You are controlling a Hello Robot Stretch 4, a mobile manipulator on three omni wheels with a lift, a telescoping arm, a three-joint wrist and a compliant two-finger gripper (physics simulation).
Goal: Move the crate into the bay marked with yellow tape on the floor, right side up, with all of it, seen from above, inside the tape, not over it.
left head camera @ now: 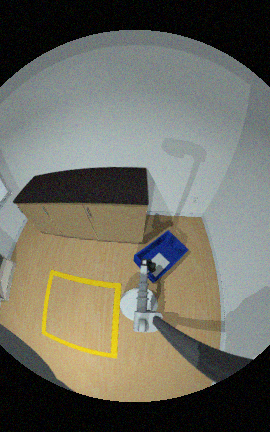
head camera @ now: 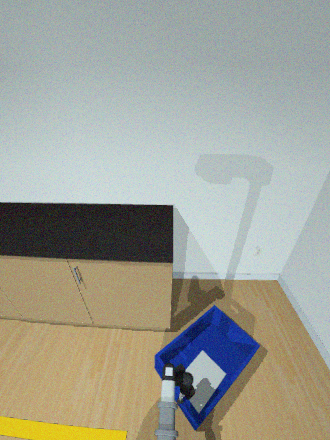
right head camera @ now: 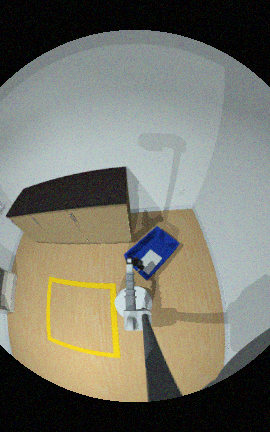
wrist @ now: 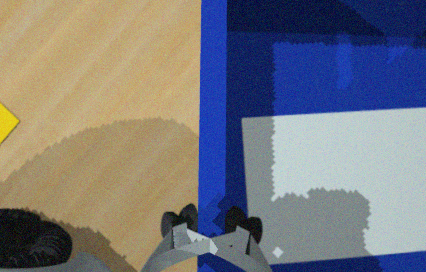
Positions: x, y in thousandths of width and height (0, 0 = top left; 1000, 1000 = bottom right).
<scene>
blue crate: left head camera 617, 566; head camera 702, 792; right head camera 583, 557; wrist 588, 241
</scene>
